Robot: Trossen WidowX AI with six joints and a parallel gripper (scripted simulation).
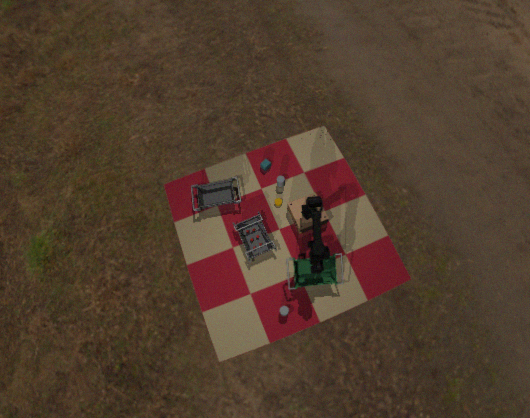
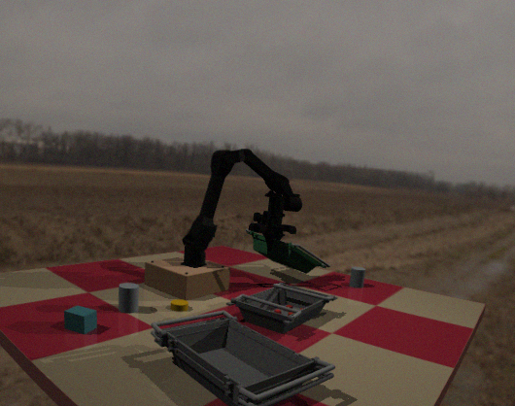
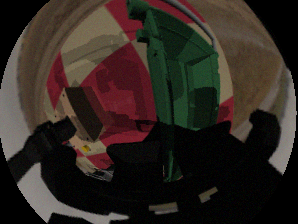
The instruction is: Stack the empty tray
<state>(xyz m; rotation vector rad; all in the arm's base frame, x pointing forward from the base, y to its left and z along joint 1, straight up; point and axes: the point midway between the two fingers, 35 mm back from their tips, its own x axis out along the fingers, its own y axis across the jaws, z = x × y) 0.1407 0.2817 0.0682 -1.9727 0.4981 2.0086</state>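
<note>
Now: the green tray 70 mm to the left of my gripper tip and 30 mm ahead of it. Round my gripper tip: yellow disc: 480 mm to the right, 100 mm below, 30 mm behind; teal cube: 770 mm to the right, 100 mm behind, 90 mm below.
</note>
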